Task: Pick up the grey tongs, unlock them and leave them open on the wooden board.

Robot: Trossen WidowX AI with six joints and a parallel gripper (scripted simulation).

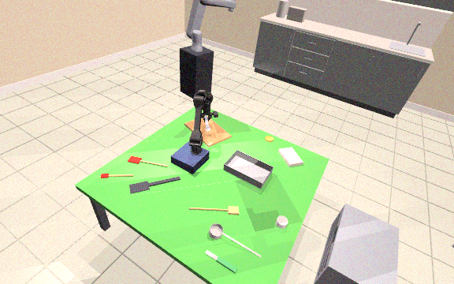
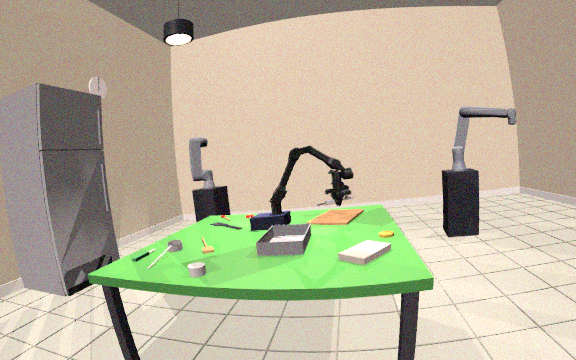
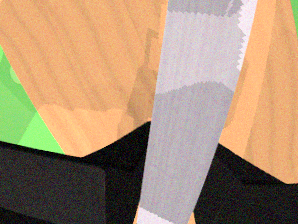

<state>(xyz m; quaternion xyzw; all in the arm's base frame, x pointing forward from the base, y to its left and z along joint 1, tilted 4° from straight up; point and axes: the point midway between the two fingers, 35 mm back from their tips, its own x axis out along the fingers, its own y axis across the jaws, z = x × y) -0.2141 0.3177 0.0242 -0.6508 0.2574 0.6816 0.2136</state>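
Now: gripper tip 6 cm above the wooden board, 3 cm short of it and 1 cm to the left of it. Round my gripper tip: dark spatula: 69 cm to the right, 21 cm ahead, 6 cm below; then pale block: 71 cm ahead, 24 cm to the left, 5 cm below; then grey roasting tin: 56 cm ahead, 13 cm to the right, 4 cm below.
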